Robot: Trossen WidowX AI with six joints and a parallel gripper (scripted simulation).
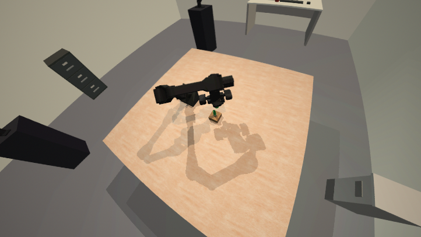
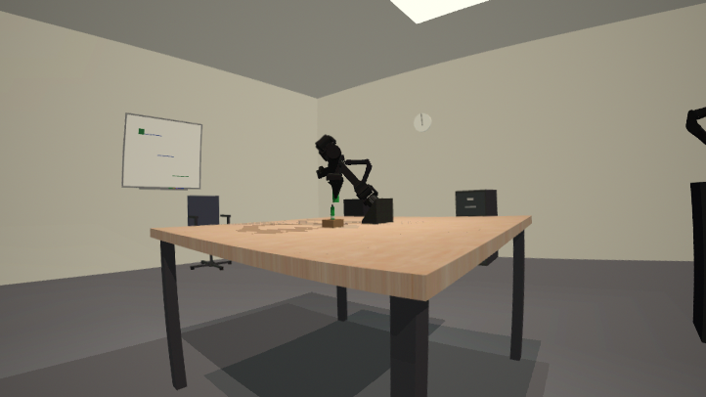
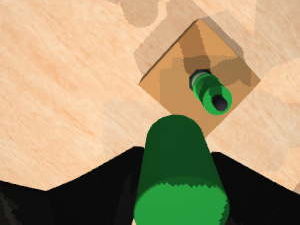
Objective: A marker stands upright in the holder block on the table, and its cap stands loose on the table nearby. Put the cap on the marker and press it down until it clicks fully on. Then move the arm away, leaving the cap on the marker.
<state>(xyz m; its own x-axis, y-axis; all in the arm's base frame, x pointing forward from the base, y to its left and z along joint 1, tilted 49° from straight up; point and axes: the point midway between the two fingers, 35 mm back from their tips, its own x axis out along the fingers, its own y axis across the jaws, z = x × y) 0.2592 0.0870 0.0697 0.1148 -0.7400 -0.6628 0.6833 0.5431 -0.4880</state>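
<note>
The tan holder block lies 3 cm to the right of my gripper tip and 11 cm below it. The rest, counted from my gripper tip: green cap 1 cm above.
</note>
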